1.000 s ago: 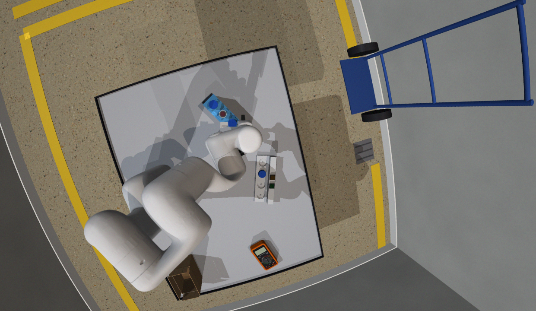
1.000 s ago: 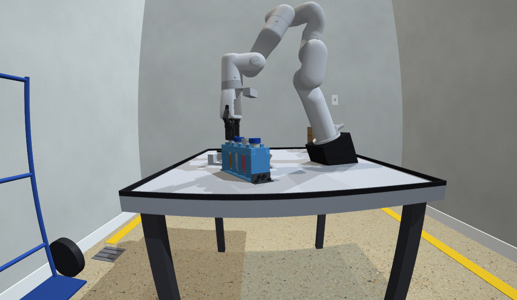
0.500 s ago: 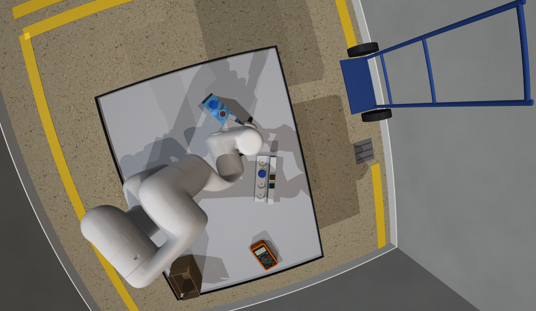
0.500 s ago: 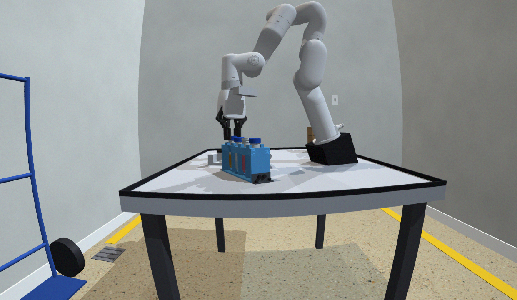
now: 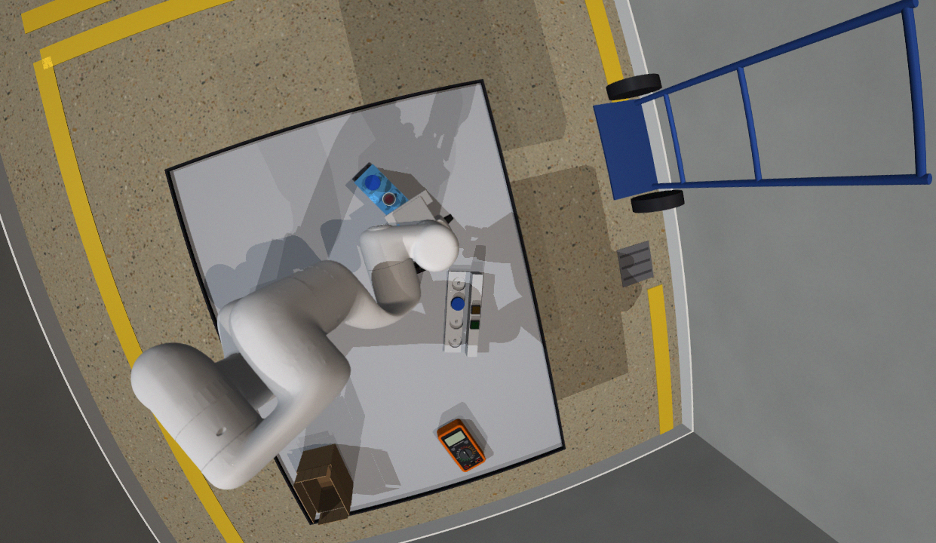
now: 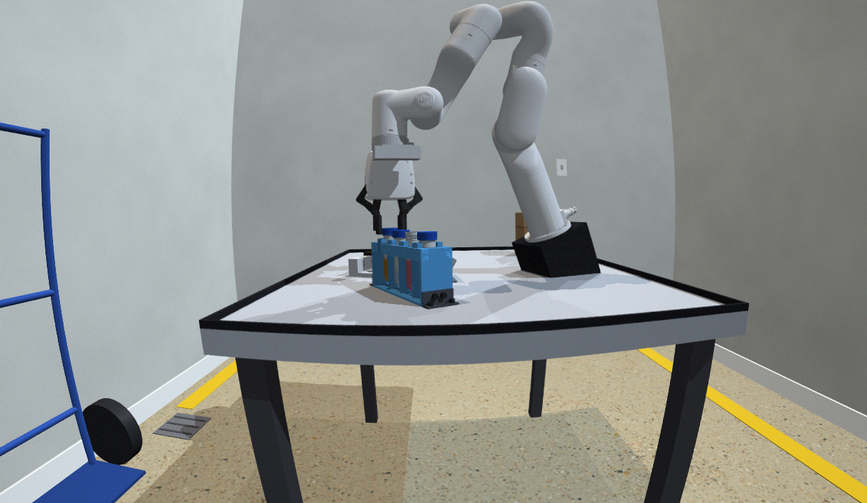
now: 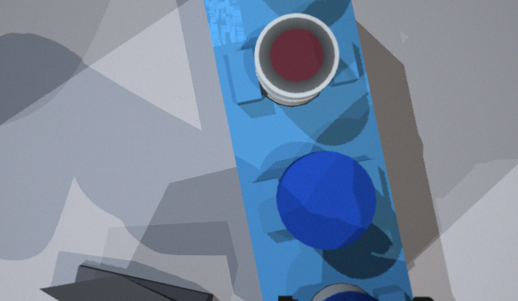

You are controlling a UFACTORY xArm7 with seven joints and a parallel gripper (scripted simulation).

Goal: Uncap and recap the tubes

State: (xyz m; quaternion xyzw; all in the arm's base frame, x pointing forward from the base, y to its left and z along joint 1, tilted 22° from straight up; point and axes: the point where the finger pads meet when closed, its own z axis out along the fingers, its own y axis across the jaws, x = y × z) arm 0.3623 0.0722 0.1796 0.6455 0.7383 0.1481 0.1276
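The threaded tube neck lies 2 cm below my hand. The rest, counted from my hand: key housing 11 cm behind, 8 cm to the right, 8 cm below; then blue cycle key 13 cm behind, 6 cm to the right, 6 cm below; then green ready key 13 cm behind, 10 cm to the right, 6 cm below.
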